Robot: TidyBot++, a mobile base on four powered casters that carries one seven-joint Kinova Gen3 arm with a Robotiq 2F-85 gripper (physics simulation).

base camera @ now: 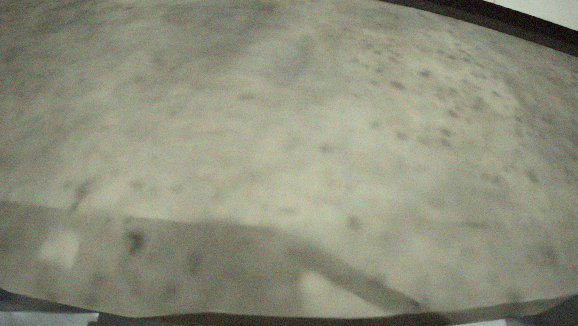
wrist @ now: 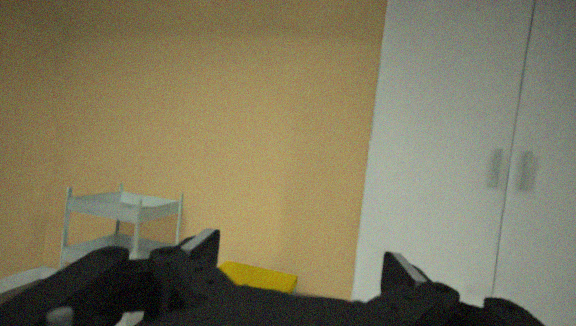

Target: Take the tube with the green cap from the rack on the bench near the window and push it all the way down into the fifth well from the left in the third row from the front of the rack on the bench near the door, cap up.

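Places are measured from the arm's base along level axes (x down, y left, z ahead), in metres.
Where they show: gripper, fingertip midpoint: (wrist: 299,258).
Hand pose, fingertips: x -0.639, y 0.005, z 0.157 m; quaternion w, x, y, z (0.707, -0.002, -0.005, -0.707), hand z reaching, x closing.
Note:
After its pixels a point has its place.
My gripper (wrist: 299,258) @[x -0.639, y 0.005, z 0.157 m] is open, its two black fingers wide apart along the bottom of the wrist view, with the wall behind the gap between them. The tube with the green cap does not show in either view. Neither rack and neither bench can be made out in these views.
In the wrist view a light grey cart (wrist: 138,215) @[x -0.309, y 0.790, z 1.410 m] stands at the left against the orange wall (wrist: 250,125) @[x -0.828, y 0.361, z 1.756 m]. A yellow object (wrist: 260,276) @[x -0.054, y 0.175, z 1.497 m] shows low between the fingers. A tall white cabinet (wrist: 435,125) @[x -0.848, y -0.435, z 1.119 m] stands at the right. The base camera shows mottled floor (base camera: 300,125) @[x 0.397, y -0.028, z 0.495 m] with a shadow.

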